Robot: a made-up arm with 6 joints.
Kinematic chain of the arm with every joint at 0, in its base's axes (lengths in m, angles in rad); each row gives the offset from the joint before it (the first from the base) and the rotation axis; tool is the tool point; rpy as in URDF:
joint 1: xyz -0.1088 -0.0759 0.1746 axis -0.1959 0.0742 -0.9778
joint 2: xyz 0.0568 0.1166 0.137 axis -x
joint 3: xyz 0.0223 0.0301 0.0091 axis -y
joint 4: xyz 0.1 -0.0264 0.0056 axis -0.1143 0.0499 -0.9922
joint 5: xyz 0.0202 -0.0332 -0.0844 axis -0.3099 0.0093 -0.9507
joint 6: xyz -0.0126 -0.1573 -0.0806 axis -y
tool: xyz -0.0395 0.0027 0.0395 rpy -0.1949 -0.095 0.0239
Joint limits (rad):
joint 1: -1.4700..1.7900
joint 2: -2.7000..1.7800
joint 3: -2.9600..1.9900
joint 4: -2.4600..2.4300
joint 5: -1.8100..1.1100
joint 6: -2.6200..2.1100
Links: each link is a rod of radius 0.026 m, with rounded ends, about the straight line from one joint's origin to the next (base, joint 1, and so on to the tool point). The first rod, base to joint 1, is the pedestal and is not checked.
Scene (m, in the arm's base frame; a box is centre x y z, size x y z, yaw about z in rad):
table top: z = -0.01
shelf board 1: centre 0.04 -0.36 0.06 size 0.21 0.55 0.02 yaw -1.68
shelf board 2: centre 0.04 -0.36 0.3 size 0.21 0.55 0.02 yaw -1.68
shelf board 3: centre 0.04 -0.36 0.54 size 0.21 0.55 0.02 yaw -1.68
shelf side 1: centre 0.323 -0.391 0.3 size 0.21 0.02 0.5 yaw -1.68
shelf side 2: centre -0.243 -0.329 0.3 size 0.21 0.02 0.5 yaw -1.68
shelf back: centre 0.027 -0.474 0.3 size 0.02 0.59 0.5 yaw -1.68
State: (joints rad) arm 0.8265 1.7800 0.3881 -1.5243 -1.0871 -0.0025
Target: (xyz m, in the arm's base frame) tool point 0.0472 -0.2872 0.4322
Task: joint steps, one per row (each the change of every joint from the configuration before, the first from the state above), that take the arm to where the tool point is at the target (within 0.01 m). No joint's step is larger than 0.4 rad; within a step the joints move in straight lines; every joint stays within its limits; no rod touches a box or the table.
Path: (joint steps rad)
1: -0.1997 0.0000 0.0108 0.3508 -0.1033 -0.1535
2: -0.1996 0.0000 0.0108 0.3508 -0.1033 -0.1536
3: -0.1997 0.0000 0.0107 0.3508 -0.1033 -0.1535
4: -0.1996 0.0000 0.0108 0.3508 -0.1033 -0.1535
5: -0.1997 0.0000 0.0108 0.3507 -0.1032 -0.1535
6: -0.1996 0.0000 0.0108 0.3508 -0.1033 -0.1536
7: 0.2945 0.0000 -0.1689 -0.3753 0.3930 0.3380
8: 0.2946 0.0000 -0.1689 -0.3753 0.3929 0.3380
9: 0.2946 0.0000 -0.1689 -0.3753 0.3930 0.3380
10: 0.2946 0.0000 -0.1689 -0.3753 0.3930 0.3380
11: -0.1239 0.0000 -0.1451 0.0143 -0.2135 -0.1893
12: -0.1238 0.0000 -0.1451 0.0142 -0.2134 -0.1892

